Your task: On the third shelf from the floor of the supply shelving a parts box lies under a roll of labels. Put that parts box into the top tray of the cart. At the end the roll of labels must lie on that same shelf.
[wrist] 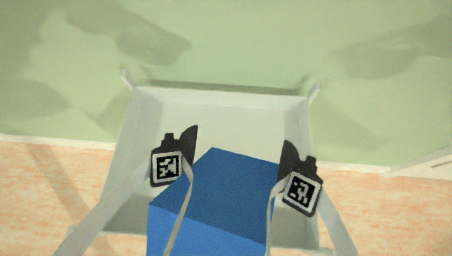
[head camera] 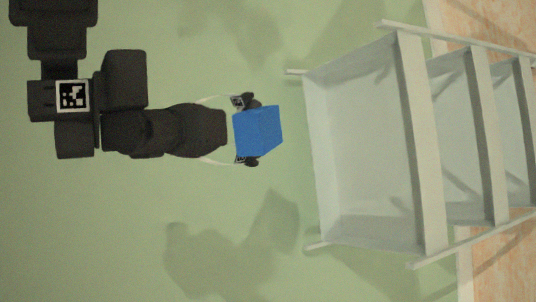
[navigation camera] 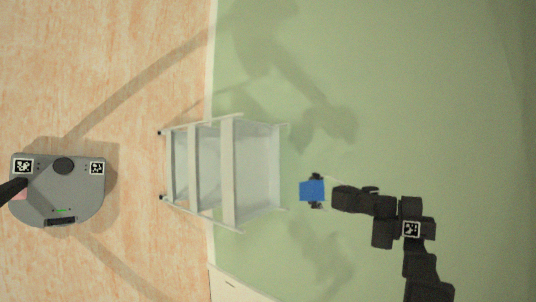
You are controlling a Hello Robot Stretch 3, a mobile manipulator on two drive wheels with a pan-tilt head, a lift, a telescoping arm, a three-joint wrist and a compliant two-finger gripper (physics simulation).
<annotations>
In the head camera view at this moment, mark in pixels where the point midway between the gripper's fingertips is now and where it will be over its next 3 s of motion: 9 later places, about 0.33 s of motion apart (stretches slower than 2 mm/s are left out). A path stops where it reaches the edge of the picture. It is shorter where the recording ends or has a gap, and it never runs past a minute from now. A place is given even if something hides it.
My gripper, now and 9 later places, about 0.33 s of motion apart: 255,128; 263,128; 281,127; 298,126; 316,125; 331,125; 344,124; 348,124; 351,124; 363,123
</annotations>
